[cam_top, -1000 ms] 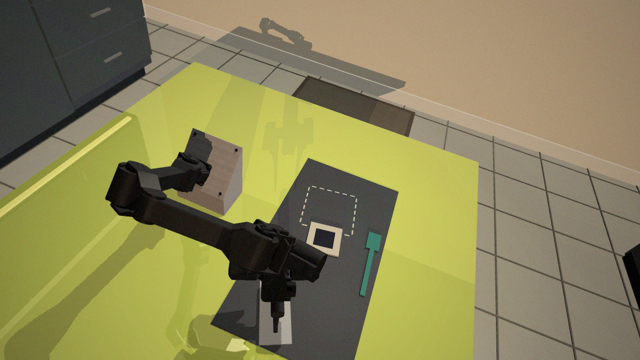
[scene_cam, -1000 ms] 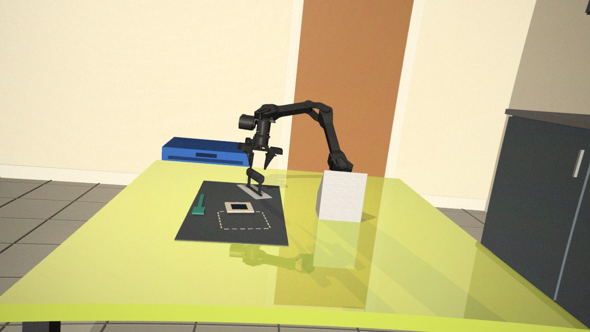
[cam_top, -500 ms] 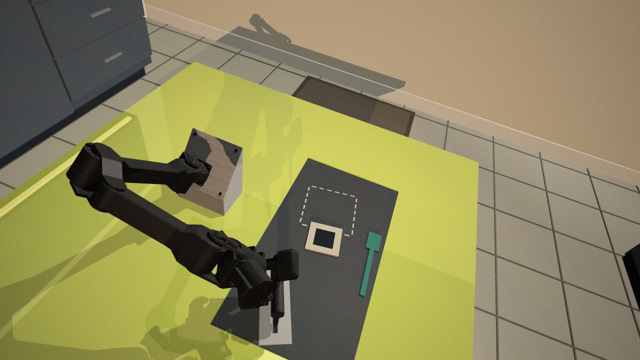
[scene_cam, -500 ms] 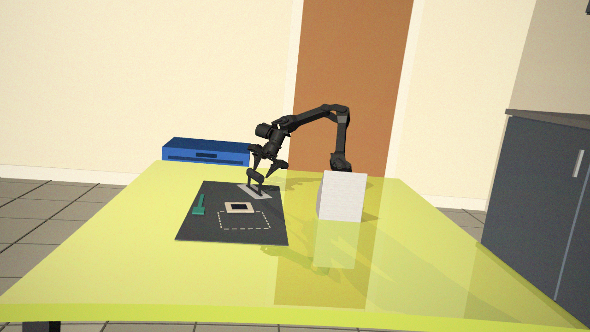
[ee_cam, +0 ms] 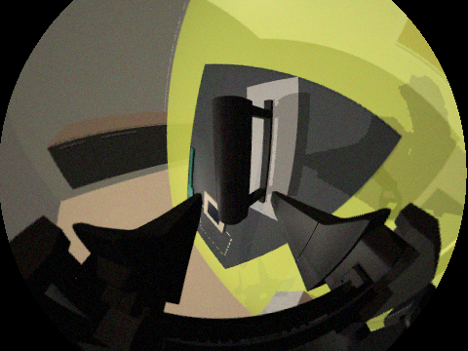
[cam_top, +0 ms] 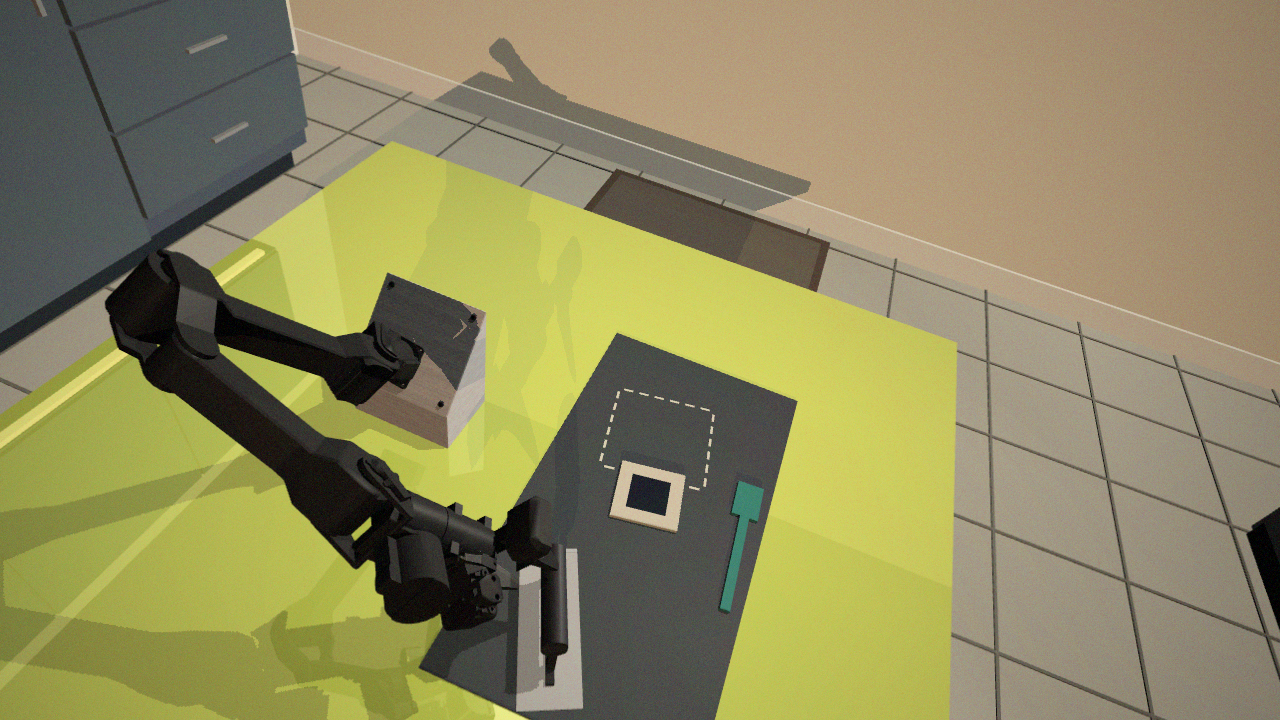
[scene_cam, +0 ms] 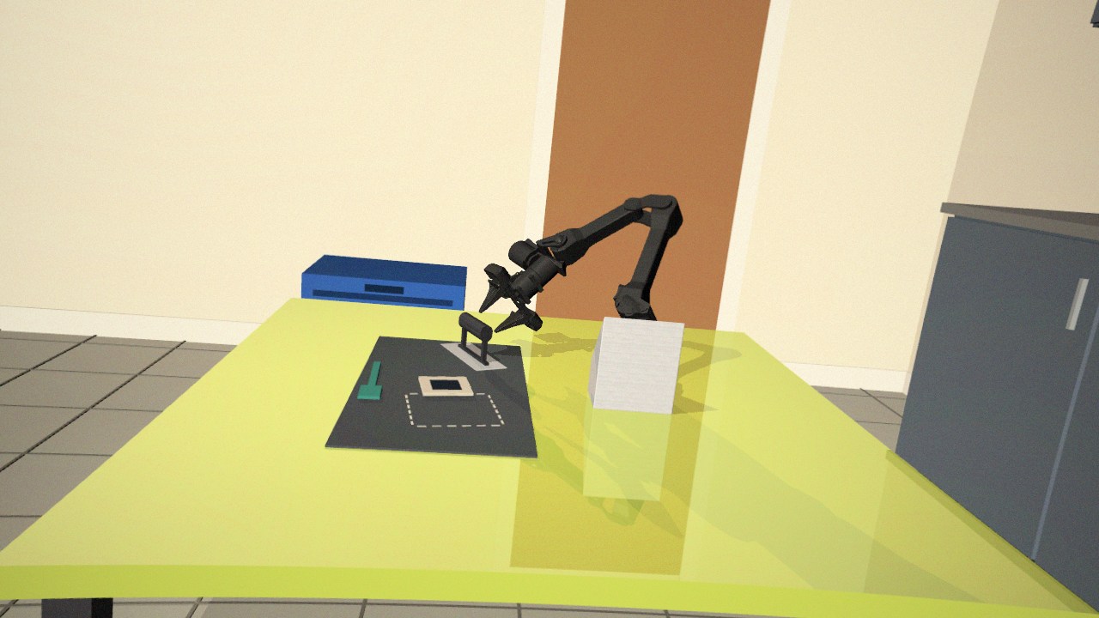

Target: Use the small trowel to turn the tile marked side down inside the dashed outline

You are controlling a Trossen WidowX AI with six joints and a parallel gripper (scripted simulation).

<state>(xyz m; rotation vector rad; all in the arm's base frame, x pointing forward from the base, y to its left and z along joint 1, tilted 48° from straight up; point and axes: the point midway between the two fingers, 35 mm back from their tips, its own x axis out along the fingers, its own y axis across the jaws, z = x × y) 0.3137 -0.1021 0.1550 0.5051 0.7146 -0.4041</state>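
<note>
Now: gripper tip 6 cm short of the dark mat, 21 cm to the right of it and 10 cm above it. From my gripper tip the other things lie so: teal trowel 20 cm ahead, 25 cm to the left, 8 cm below; tile 6 cm ahead, 23 cm to the left, 8 cm below.
</note>
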